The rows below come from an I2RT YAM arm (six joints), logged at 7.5 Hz.
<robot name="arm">
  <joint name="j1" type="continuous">
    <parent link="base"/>
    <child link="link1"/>
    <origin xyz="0 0 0.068" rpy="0 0 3.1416"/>
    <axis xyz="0 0 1"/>
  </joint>
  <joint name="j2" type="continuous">
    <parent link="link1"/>
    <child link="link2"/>
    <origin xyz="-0.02 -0.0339 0.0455" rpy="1.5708 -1.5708 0"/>
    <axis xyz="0 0 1"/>
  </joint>
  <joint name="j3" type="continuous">
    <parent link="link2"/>
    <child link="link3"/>
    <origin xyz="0 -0.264 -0.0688" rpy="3.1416 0 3.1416"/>
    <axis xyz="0 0 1"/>
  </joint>
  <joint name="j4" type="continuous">
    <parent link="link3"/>
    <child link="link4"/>
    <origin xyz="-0.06 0.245 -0.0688" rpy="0 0 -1.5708"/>
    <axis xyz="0 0 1"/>
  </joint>
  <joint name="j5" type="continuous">
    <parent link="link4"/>
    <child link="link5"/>
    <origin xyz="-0.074 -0.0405 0.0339" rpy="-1.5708 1.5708 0"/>
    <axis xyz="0 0 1"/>
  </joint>
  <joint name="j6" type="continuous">
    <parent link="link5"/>
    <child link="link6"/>
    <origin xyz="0 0.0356 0.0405" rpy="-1.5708 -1.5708 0"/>
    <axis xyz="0 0 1"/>
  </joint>
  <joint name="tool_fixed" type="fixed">
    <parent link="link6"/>
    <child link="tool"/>
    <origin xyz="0 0 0" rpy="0 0 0"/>
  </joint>
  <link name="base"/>
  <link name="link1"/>
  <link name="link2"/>
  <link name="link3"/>
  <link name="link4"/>
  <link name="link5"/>
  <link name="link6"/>
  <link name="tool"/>
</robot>
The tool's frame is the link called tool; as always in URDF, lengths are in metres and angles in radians. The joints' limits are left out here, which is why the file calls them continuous.
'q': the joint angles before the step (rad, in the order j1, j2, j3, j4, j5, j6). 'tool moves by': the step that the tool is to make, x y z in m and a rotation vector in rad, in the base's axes. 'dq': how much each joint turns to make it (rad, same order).
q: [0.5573, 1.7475, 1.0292, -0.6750, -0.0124, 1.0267]
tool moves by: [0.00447, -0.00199, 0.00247, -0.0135, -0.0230, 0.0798]
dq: [-0.0122, 0.0013, 0.0115, 0.0014, 0.0064, -0.0948]
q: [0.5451, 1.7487, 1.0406, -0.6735, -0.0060, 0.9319]
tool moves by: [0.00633, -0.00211, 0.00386, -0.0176, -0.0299, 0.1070]
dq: [-0.0154, 0.0031, 0.0192, 0.0001, 0.0058, -0.1260]
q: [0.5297, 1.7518, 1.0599, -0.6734, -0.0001, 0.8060]
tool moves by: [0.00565, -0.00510, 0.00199, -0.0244, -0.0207, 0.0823]
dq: [-0.0217, 0.0029, 0.0116, -0.0023, 0.0092, -0.1083]
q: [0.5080, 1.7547, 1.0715, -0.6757, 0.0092, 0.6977]
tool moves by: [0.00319, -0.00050, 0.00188, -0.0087, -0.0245, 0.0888]
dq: [-0.0064, -0.0002, 0.0061, 0.0118, -0.0019, -0.0971]
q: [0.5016, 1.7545, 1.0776, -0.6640, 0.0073, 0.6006]
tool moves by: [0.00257, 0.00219, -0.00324, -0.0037, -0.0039, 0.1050]
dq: [0.0000, 0.0166, 0.0059, 0.0121, -0.0190, -0.1034]
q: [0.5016, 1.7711, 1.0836, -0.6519, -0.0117, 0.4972]
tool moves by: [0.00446, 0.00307, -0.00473, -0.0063, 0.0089, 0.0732]
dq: [0.0000, 0.0310, 0.0192, -0.0004, -0.0151, -0.0716]
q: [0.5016, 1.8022, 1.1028, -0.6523, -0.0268, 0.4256]
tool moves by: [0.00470, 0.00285, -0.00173, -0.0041, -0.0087, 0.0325]
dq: [0.0008, 0.0205, 0.0181, 0.0072, 0.0006, -0.0327]
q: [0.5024, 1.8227, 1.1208, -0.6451, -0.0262, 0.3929]
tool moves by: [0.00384, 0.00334, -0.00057, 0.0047, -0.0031, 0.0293]
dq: [0.0023, 0.0169, 0.0189, 0.0021, -0.0086, -0.0258]
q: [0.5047, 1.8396, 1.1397, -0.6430, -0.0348, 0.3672]
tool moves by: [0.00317, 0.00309, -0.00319, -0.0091, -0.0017, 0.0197]
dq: [0.0039, 0.0214, 0.0145, 0.0034, 0.0050, -0.0174]
